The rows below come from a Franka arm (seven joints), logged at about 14 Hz.
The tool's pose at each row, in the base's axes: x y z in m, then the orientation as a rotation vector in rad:
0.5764 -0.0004 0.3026 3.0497 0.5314 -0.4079
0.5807 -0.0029 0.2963 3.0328 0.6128 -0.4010
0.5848 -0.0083 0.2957 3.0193 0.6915 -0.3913
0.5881 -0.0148 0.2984 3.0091 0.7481 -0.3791
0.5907 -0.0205 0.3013 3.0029 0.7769 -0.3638
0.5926 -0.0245 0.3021 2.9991 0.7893 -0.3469
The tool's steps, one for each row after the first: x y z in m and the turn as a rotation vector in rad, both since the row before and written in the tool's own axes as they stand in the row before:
0.0047 0.0040 0.0052 -0.0100 0.0030 -0.0525
0.0018 0.0066 0.0000 -0.0057 0.0059 -0.0509
-0.0006 0.0072 -0.0029 -0.0047 0.0075 -0.0366
-0.0011 0.0061 -0.0030 -0.0053 0.0089 -0.0185
-0.0005 0.0044 -0.0009 -0.0060 0.0096 -0.0079

